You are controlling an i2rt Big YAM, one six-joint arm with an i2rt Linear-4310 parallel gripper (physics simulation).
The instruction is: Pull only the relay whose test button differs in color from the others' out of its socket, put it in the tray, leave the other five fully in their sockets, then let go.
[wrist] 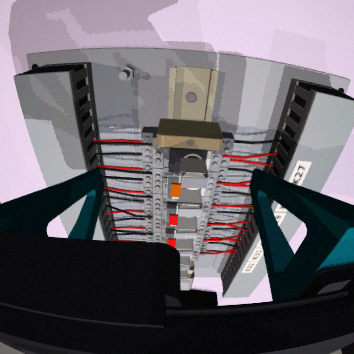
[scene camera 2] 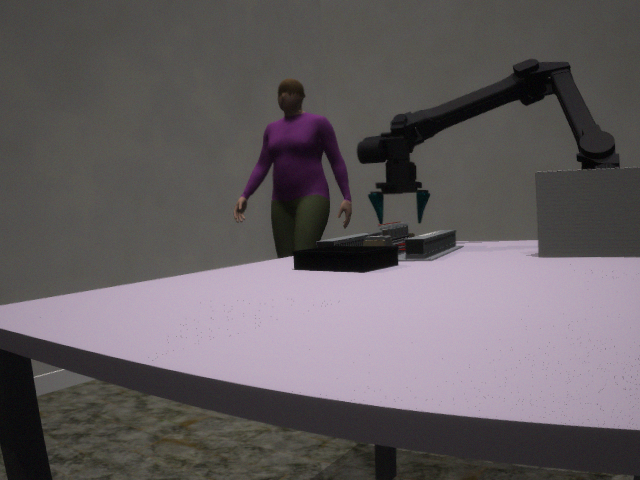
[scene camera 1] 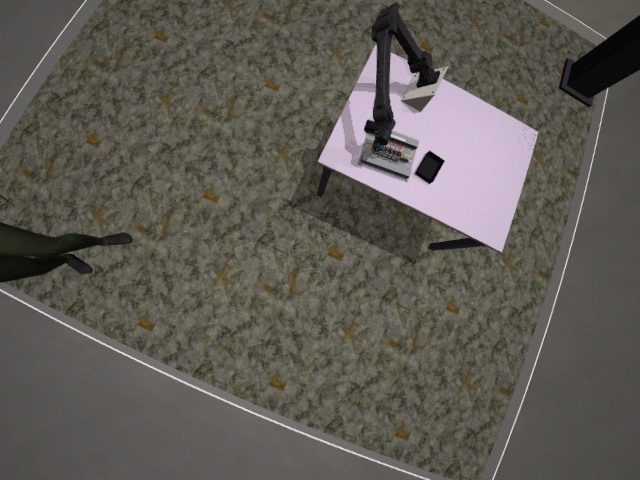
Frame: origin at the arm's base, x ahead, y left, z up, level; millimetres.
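Seen in the pictures: gripper, fingertip midpoint: (wrist: 176, 176) (scene camera 2: 400, 223) (scene camera 1: 377, 143); arm's base, link origin: (scene camera 2: 605, 202) (scene camera 1: 428, 80).
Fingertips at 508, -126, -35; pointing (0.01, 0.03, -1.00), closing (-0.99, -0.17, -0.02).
Offsets run from my fingertips to a thing's top centre, as dx, dy, dz. "spot": to the spot under its first point. Level surfaces: height alone.
In the wrist view, a row of relays {-12, +34, +5} (wrist: 190, 197) stands in sockets between screw terminals. An orange test button {-1, +7, +5} (wrist: 175, 190) shows near the tan end clamp {-6, -12, -24} (wrist: 190, 142); the buttons visible beyond it are a red button {-4, +35, +5} (wrist: 173, 220) and another red button {-7, +62, +5} (wrist: 172, 242). The far end of the row is partly hidden by the gripper's body. My gripper (scene camera 2: 400, 222) (wrist: 176, 176) is open and empty, its fingers spread to either side above the row. The black tray {-44, +352, -29} (scene camera 1: 430, 166) (scene camera 2: 330, 260) stands beside the relay panel (scene camera 1: 385, 169) and looks empty.
Slotted wire ducts {spot: +89, -29, -22} (wrist: 50, 100) {-115, +80, -22} (wrist: 325, 125) flank the relays, with red and black wires between. The panel and tray stand on a pink table {dz -65} (scene camera 1: 465, 180) (scene camera 2: 320, 320). The arm's base sits on a grey block (scene camera 2: 584, 217). A person (scene camera 1: 31, 248) (scene camera 2: 297, 155) stands beyond the table.
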